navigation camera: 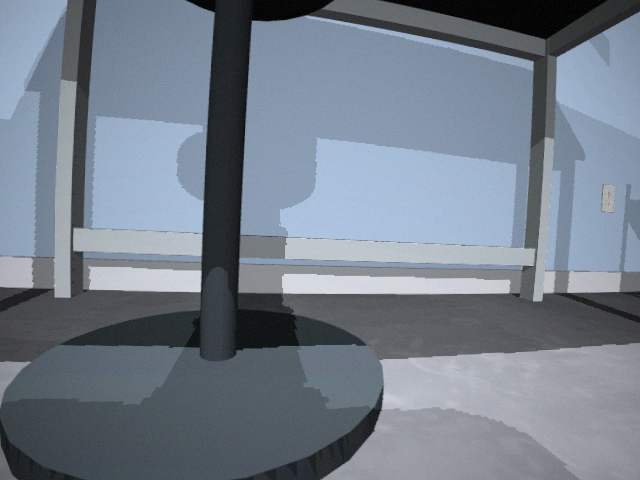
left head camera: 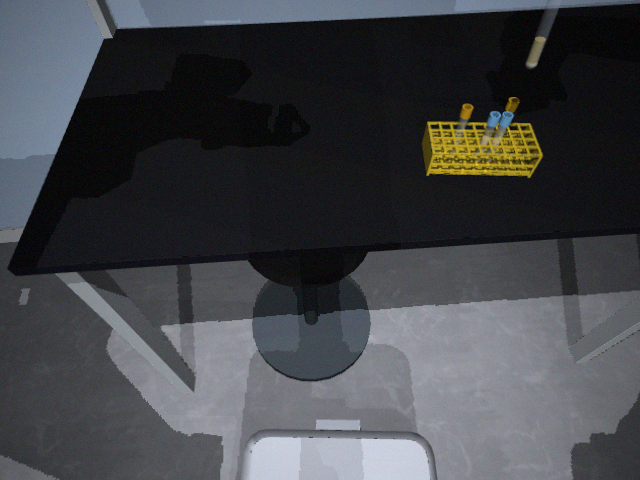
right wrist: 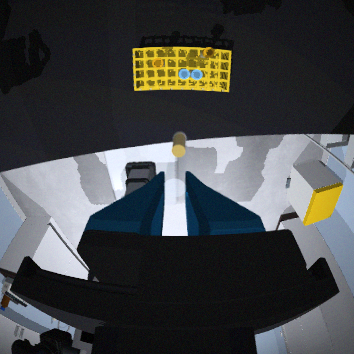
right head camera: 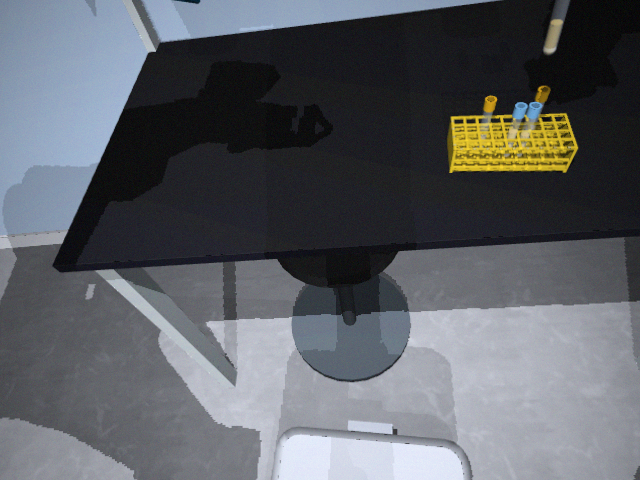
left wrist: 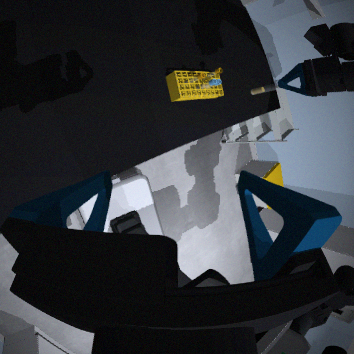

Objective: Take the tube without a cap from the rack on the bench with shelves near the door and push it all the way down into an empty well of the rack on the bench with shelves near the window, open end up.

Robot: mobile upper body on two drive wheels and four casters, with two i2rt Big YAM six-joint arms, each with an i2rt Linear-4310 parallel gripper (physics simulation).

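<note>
My right gripper (right wrist: 174, 178) (left wrist: 279, 84) is shut on the tube without a cap (left head camera: 537, 46) (right head camera: 553, 36) (left wrist: 260, 91) (right wrist: 179, 144). The tube is clear with a tan lower part; its closed end points away from the fingers, and it hangs clear of the rack, above and behind it in the head views. The yellow rack (left head camera: 426, 149) (right head camera: 450, 147) (left wrist: 173, 89) (right wrist: 134, 70) stands on the black bench top (left head camera: 310, 206) (right head camera: 341, 206) and holds two orange-capped and two blue-capped tubes; many wells are empty. My left gripper (left wrist: 174, 177) is open and empty, away from the rack.
A round stool base (left head camera: 310, 341) (right head camera: 351, 341) (navigation camera: 206, 413) stands on the floor under the bench's front edge. Pale bench legs (left head camera: 129, 330) (navigation camera: 540, 180) stand at the sides. A wall is behind the bench. A yellow-fronted box (right wrist: 322, 202) shows at the right in the right wrist view.
</note>
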